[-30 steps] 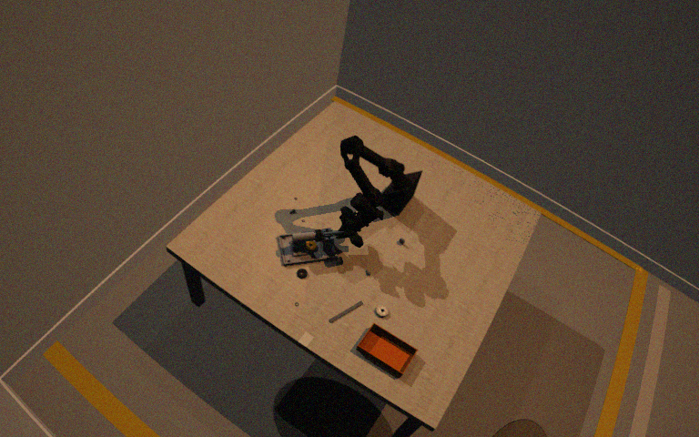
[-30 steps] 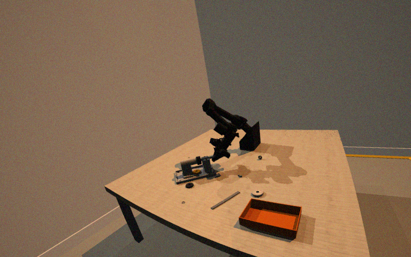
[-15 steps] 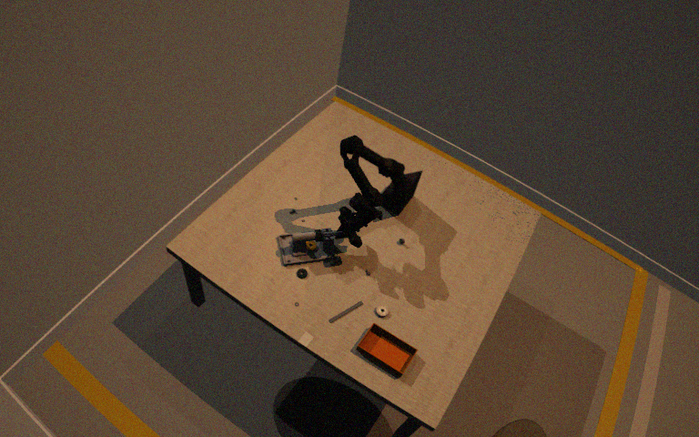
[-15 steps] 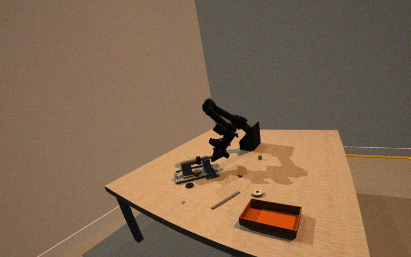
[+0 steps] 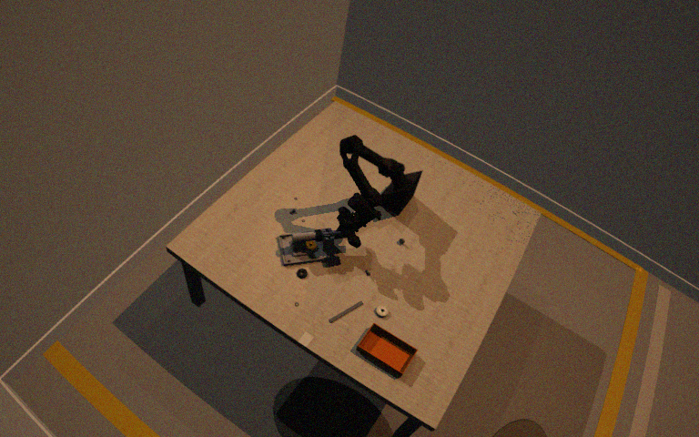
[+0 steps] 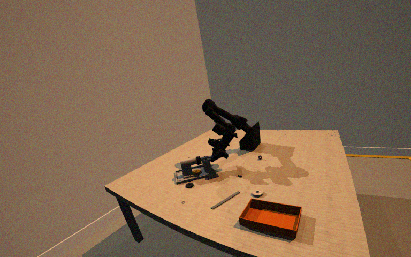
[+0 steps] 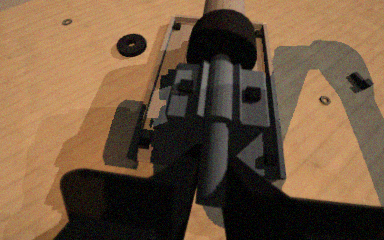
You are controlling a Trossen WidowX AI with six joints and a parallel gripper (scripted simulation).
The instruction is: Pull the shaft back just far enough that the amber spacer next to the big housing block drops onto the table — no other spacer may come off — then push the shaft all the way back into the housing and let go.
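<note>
The grey shaft is 30 mm ahead of my gripper tip, 30 mm to the right of it and 30 mm above it. The rest, counted from my gripper tip: dark spacer (50 mm ahead, 40 mm to the right, 20 mm above); then grey bar (240 mm ahead, 220 mm to the left, 50 mm below); then amber spacer (70 mm ahead, 70 mm to the right, 40 mm below).
</note>
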